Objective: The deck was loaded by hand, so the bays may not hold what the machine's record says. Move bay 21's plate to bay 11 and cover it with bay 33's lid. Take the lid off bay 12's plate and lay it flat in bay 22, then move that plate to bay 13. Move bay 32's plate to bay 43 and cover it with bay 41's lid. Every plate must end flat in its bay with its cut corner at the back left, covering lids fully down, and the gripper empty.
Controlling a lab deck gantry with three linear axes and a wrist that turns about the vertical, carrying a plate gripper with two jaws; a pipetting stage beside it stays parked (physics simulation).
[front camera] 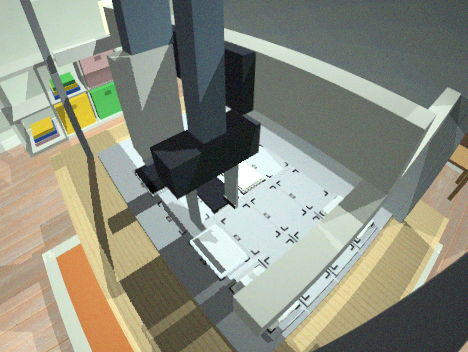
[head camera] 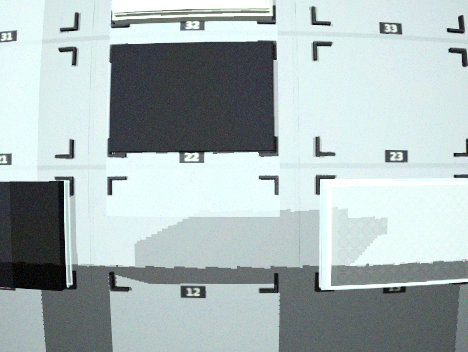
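Pixels of known places: gripper, fingertip midpoint: (front camera: pixel 214 213); robot's base, origin of the base link: (front camera: pixel 135 173).
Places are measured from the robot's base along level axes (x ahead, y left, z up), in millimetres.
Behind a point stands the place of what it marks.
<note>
My gripper (front camera: pixel 215 214) @(x 392, y 43, z 160 mm) is open and empty, its two jaws hanging apart above the deck near bays 12 and 22. The jaws do not show in the head view. A dark lid (front camera: pixel 212 194) @(x 241, y 140, z 8 mm) (head camera: pixel 192 97) @(x 230, y 149, z 8 mm) lies flat in bay 22. A clear white plate (front camera: pixel 220 250) @(x 400, y 44, z 14 mm) (head camera: pixel 410 225) @(x 396, y 50, z 14 mm) sits uncovered in bay 13; its cut corner is hard to make out. A plate covered by a dark lid (front camera: pixel 150 181) @(x 83, y 19, z 16 mm) (head camera: pixel 35 232) @(x 107, y 46, z 17 mm) sits left of bay 12, in bay 11, partly cut off in the head view. A white plate (front camera: pixel 249 180) @(x 273, y 254, z 14 mm) (head camera: pixel 192 9) @(x 230, y 217, z 13 mm) sits in bay 32. Bays 12 and 23 hold nothing.
A long pale grey block (front camera: pixel 300 265) @(x 622, y -33, z 400 mm) crosses above the deck's right side and hides bays there. A tall grey wall (front camera: pixel 330 125) runs along the back. A wooden edge (front camera: pixel 145 270) @(x 319, y -132, z -10 mm) borders the deck. Grey columns (front camera: pixel 150 100) stand beside the gripper's mast (front camera: pixel 200 75) @(x 412, y 27, z 459 mm).
</note>
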